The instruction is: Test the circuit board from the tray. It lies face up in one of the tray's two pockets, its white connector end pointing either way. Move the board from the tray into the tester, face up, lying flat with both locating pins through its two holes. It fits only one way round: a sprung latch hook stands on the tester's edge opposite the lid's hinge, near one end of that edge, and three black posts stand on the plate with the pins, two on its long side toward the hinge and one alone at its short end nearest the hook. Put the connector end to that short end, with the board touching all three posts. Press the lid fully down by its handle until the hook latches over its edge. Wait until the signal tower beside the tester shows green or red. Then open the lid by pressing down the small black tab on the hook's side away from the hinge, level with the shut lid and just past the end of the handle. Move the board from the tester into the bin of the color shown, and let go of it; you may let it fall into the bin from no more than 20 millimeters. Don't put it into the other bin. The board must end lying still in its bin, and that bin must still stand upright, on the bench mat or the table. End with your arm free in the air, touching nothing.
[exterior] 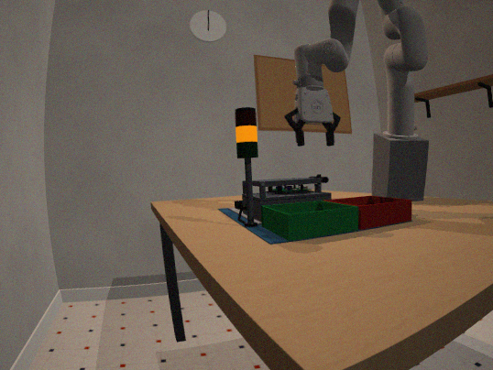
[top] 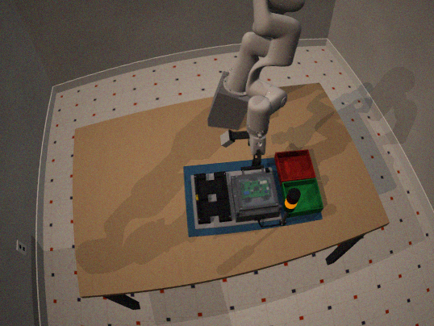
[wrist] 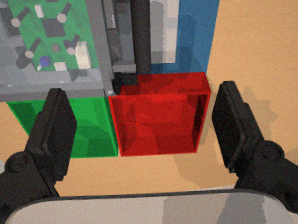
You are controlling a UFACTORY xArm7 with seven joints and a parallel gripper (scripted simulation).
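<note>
My hand is 100 mm above the latch hook, 50 mm to the right of it and 40 mm short of it. From my hand the other things lie so: red bin: 200 mm to the left, 180 mm below, 40 mm ahead; tester lid: 100 mm below, 80 mm ahead, 20 mm to the right; green circuit board: 120 mm below, 80 mm ahead, 20 mm to the right.
</note>
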